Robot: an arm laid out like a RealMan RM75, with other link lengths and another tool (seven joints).
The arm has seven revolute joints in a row. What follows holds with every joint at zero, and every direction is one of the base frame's.
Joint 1 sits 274.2 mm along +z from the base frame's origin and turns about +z.
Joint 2 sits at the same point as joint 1 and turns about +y.
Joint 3 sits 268.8 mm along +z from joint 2 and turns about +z.
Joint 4 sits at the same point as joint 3 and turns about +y.
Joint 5 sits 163.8 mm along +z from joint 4 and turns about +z.
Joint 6 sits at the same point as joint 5 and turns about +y.
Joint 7 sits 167 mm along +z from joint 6 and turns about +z.
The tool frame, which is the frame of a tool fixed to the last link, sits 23 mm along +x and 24 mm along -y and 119 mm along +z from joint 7; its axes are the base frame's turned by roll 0, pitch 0 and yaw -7.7 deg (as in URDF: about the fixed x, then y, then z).
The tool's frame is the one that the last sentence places.
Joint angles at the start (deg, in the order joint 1, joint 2, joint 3, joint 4, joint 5, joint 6, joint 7):
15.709, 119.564, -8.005, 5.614, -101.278, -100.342, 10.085
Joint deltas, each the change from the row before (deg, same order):
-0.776, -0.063, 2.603, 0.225, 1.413, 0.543, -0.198
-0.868, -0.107, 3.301, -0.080, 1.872, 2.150, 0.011
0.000, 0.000, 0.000, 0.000, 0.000, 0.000, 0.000
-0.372, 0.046, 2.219, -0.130, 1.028, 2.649, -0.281
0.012, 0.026, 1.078, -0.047, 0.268, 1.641, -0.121
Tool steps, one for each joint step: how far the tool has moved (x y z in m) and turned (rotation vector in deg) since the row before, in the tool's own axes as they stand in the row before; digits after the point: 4 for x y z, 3 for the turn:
0.0024, -0.0208, -0.0067, 4.467, 0.691, -0.675
0.0102, -0.0283, -0.0094, 5.674, 2.330, -0.923
0.0000, 0.0000, 0.0000, 0.000, 0.000, 0.000
0.0124, -0.0176, -0.0050, 3.518, 2.616, -0.727
0.0073, -0.0070, -0.0010, 1.377, 1.486, -0.253

